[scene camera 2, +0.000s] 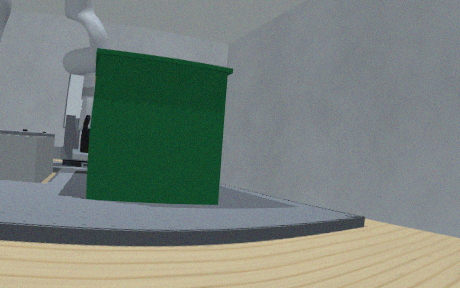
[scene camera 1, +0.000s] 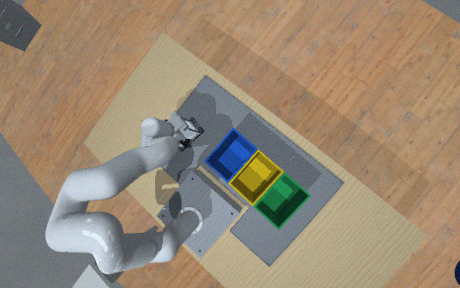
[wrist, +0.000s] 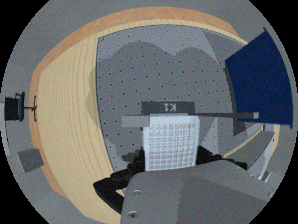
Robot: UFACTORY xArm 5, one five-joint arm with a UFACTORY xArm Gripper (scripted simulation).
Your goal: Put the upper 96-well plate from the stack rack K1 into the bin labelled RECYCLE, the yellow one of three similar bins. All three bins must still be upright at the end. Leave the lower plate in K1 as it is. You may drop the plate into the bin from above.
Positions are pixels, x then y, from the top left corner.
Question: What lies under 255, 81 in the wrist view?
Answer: A blue bin.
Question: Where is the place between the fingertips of my gripper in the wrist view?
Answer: At 171, 157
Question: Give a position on a green bin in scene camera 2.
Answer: At 156, 133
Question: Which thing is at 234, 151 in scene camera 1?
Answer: A blue bin.
